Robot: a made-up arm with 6 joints.
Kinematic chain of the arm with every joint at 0, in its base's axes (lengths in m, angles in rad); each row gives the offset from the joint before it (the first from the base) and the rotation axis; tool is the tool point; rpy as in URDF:
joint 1: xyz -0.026 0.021 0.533 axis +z
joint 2: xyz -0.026 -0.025 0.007 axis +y
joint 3: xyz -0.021 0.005 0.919 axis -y
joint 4: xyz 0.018 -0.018 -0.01 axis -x
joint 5: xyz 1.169 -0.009 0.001 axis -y
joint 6: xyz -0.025 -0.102 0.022 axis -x
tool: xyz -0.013 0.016 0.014 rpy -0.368 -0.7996 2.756
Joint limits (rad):
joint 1: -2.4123..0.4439
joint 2: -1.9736..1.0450
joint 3: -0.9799..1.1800
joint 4: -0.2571..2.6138
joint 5: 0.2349..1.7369
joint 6: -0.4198..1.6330
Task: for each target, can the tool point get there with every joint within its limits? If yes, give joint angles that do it. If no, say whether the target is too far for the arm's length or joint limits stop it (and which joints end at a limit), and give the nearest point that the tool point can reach.
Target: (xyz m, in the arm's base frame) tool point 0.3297 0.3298 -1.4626
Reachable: no: joint limits stop it (at a limit: joint 1, joint 2, joint 4, joint 5, joint 6) | nearest point 0.5160 0.3096 -0.1621 | short by 1.314 m
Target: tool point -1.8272 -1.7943 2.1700
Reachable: no: too far | nearest point -1.2484 -1.2109 1.6515 | short by 0.972 m
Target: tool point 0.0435 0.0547 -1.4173
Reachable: no: joint limits stop it (at a limit: joint 1, joint 2, joint 5, joint 6) | nearest point 0.3772 0.1919 -0.1284 | short by 1.338 m
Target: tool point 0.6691 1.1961 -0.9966
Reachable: no: joint limits stop it (at a limit: joint 1, joint 2, joint 4, joint 5, joint 6) | nearest point 0.8430 0.4651 -0.1510 | short by 1.131 m
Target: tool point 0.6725 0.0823 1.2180
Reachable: yes | joints 0.0917 -0.4269 -0.6290 1.9655 0.8300 -0.0720
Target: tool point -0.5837 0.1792 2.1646
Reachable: yes | joints -0.3952 -0.9909 0.3099 1.6157 1.4890 0.5726
